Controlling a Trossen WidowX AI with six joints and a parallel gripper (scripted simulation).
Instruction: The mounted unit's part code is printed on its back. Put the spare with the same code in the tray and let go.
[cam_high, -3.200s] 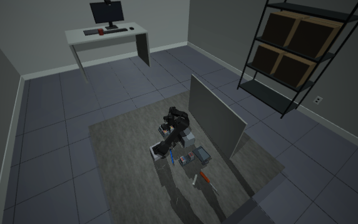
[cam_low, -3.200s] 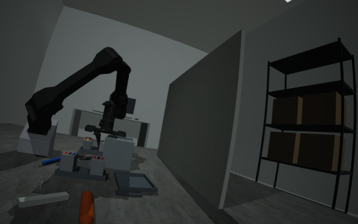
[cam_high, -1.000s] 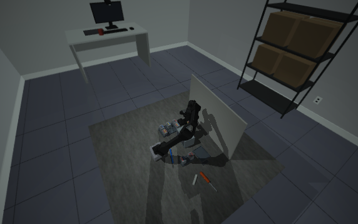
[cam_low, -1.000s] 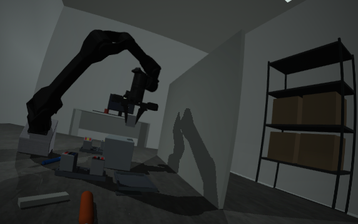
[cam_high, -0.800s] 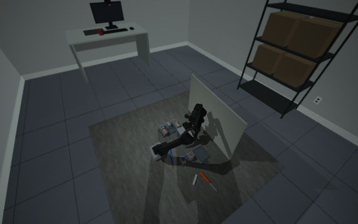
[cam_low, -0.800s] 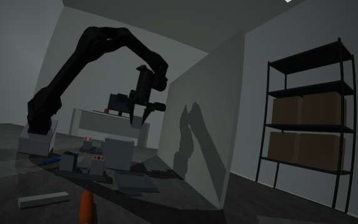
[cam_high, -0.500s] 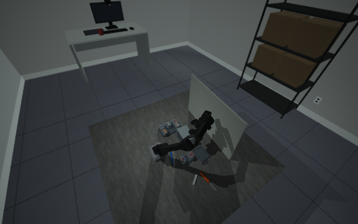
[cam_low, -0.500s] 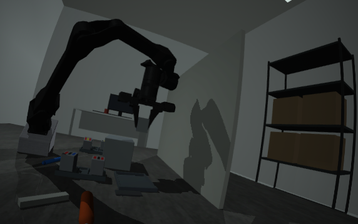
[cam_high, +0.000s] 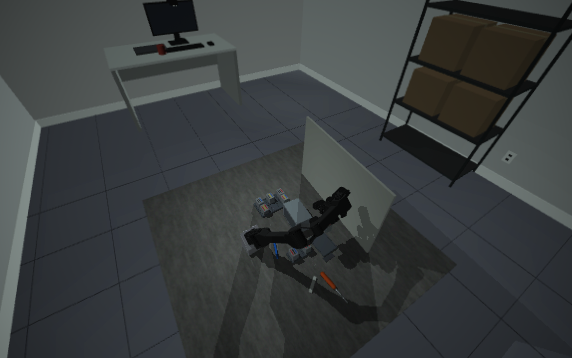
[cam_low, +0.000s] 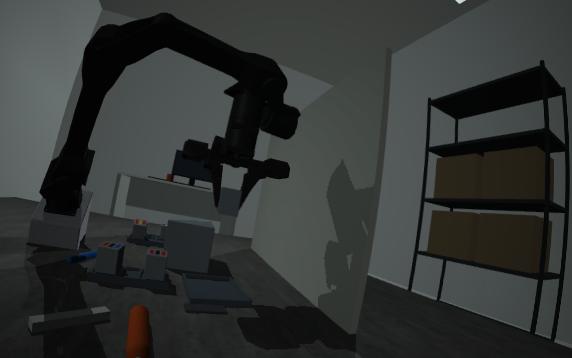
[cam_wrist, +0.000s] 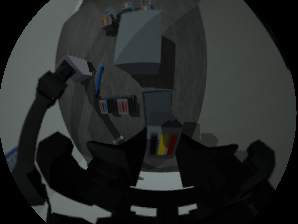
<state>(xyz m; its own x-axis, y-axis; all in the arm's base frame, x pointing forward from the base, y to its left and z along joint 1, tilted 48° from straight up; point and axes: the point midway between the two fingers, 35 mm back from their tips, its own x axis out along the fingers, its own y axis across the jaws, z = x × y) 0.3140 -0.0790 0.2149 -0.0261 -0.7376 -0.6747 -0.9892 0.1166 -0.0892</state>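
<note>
Now: the flat dark tray 140 mm below my gripper tip. From my gripper tip the other things lie so: grey spare (20 mm above); mounted unit (210 mm to the left, 100 mm below, 20 mm behind); upright white panel (220 mm ahead, 160 mm to the left, 80 mm above).
</note>
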